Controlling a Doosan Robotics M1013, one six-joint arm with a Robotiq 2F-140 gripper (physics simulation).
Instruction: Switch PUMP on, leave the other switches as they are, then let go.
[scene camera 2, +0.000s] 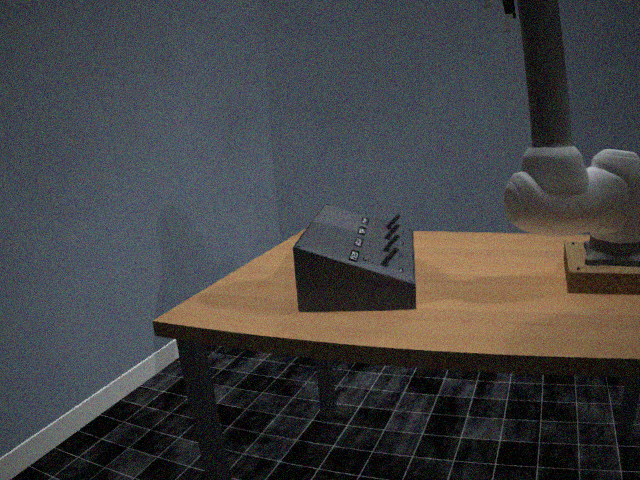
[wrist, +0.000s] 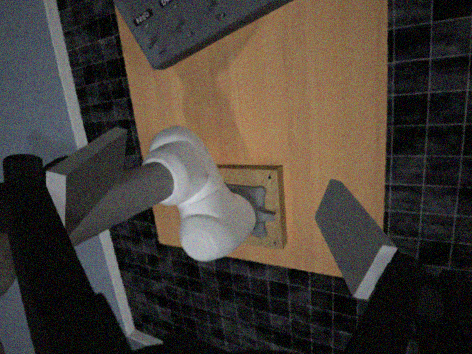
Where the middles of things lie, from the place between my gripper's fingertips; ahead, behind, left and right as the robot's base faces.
I see my gripper 630 mm above the dark sloped switch box (scene camera 2: 339, 267), 450 mm to the right of it and 330 mm short of it.
